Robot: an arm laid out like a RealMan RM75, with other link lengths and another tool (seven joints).
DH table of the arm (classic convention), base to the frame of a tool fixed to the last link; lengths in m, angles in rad. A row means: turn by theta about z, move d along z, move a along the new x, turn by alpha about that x. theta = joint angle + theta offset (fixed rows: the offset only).
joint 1: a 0  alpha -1.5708  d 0.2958  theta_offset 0
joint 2: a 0  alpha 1.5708  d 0  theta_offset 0
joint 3: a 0  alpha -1.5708  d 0.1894  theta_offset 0
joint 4: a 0  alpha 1.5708  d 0  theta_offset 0
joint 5: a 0  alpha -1.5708  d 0.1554  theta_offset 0
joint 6: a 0  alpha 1.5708  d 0  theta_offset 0
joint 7: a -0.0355  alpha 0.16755  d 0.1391  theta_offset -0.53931
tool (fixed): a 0  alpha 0  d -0.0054  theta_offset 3.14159
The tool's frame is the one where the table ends.
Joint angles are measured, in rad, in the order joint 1, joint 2, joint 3, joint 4, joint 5, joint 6, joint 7. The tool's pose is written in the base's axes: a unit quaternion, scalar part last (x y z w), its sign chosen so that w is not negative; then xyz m. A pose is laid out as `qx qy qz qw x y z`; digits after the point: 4 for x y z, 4 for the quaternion.
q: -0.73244, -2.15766, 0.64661, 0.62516, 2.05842, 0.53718, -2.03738
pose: -0.7058 0.4971 0.4159 0.2859 -0.2010 0.3424 0.0858
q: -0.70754, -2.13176, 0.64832, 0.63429, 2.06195, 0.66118, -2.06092
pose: -0.7159 0.5161 0.3780 0.2798 -0.2007 0.3334 0.0879
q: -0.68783, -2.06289, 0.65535, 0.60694, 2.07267, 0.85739, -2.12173
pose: -0.7388 0.5392 0.3111 0.2582 -0.2009 0.3187 0.0941
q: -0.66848, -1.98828, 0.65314, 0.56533, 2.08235, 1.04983, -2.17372
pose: -0.7631 0.5520 0.2445 0.2307 -0.2035 0.3006 0.1039
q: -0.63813, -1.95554, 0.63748, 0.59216, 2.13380, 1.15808, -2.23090
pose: -0.7782 0.5491 0.2239 0.2069 -0.2107 0.2878 0.1150
